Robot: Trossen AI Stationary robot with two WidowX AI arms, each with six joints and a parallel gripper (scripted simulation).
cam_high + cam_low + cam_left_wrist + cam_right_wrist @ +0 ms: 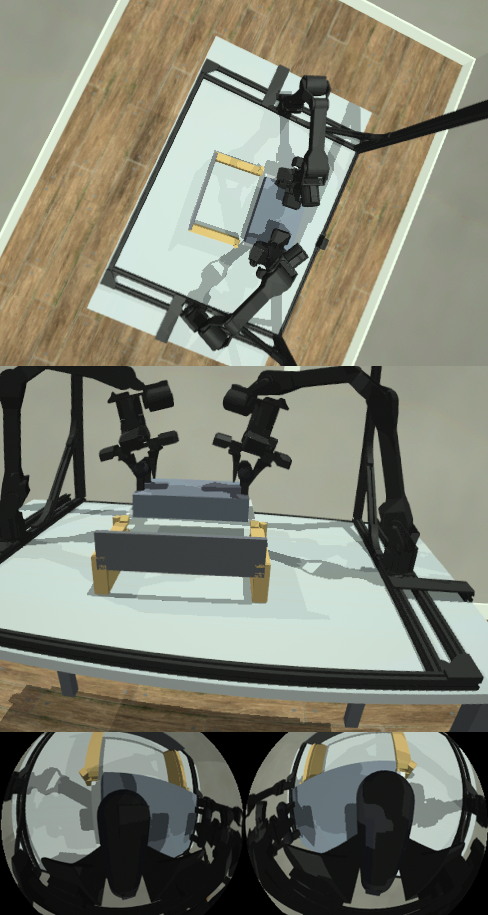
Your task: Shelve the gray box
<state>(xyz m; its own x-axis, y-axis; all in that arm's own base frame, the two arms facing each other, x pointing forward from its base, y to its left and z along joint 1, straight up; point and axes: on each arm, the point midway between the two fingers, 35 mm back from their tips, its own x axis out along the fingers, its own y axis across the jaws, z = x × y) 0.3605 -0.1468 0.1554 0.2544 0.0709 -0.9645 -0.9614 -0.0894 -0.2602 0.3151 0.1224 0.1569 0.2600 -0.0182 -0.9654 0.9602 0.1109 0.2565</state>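
The gray box lies 12 cm to the right of my left hand, 5 cm below it and 1 cm ahead of it. Also, from my left hand: gray back plate: 31 cm ahead, 9 cm to the right, 9 cm below.
Now: the gray box 10 mm behind my right hand, 120 mm to the left of it and 50 mm below it. Round my right hand: gray back plate (290 mm ahead, 150 mm to the left, 90 mm below).
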